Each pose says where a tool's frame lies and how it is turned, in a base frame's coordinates. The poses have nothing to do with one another.
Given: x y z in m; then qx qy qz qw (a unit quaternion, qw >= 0).
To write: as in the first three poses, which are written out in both.
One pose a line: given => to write
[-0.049, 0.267, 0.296, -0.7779, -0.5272, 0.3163, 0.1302] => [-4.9, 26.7, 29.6, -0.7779, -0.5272, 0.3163, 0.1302]
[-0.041, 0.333, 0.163, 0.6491, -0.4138, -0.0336, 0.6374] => [-4.1, 33.3, 16.3, 0.6491, -0.4138, -0.0336, 0.6374]
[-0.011, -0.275, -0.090, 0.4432, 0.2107, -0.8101, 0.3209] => [-1.1, -27.5, -9.0, 0.4432, 0.2107, -0.8101, 0.3209]
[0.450, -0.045, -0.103, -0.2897, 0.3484, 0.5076, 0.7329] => [45.0, -4.5, -10.3, -0.2897, 0.3484, 0.5076, 0.7329]
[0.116, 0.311, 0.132, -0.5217, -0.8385, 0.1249, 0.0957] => [11.6, 31.1, 13.2, -0.5217, -0.8385, 0.1249, 0.0957]
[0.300, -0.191, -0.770, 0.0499, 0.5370, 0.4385, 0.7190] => [30.0, -19.1, -77.0, 0.0499, 0.5370, 0.4385, 0.7190]
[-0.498, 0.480, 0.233, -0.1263, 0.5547, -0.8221, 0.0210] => [-49.8, 48.0, 23.3, -0.1263, 0.5547, -0.8221, 0.0210]
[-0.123, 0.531, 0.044, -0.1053, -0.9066, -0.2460, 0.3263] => [-12.3, 53.1, 4.4, -0.1053, -0.9066, -0.2460, 0.3263]
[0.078, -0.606, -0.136, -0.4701, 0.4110, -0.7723, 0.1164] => [7.8, -60.6, -13.6, -0.4701, 0.4110, -0.7723, 0.1164]
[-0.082, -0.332, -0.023, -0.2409, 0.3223, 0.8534, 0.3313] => [-8.2, -33.2, -2.3, -0.2409, 0.3223, 0.8534, 0.3313]
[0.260, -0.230, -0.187, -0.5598, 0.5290, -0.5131, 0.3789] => [26.0, -23.0, -18.7, -0.5598, 0.5290, -0.5131, 0.3789]
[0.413, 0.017, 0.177, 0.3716, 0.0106, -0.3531, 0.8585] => [41.3, 1.7, 17.7, 0.3716, 0.0106, -0.3531, 0.8585]
